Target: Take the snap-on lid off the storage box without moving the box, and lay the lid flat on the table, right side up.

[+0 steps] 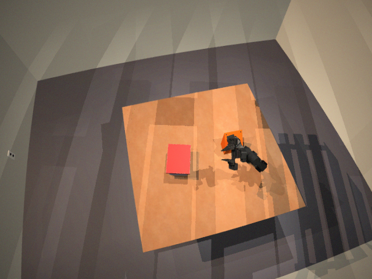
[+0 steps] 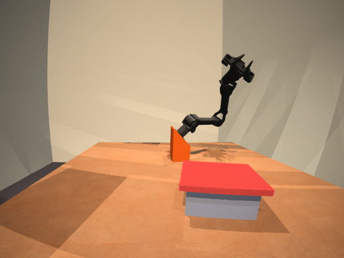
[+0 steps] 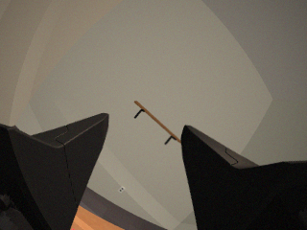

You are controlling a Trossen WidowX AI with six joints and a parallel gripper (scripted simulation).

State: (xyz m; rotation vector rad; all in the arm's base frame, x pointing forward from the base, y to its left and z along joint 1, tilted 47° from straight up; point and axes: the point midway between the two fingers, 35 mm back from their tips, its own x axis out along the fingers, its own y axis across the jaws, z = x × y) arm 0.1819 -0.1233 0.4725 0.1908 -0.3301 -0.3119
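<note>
Now: gripper tip 19 cm short of the red lid, 24 cm to the left of it and 46 cm above it. The rest, counted from my gripper tip: grey storage box (19 cm ahead, 24 cm to the right, 51 cm below).
</note>
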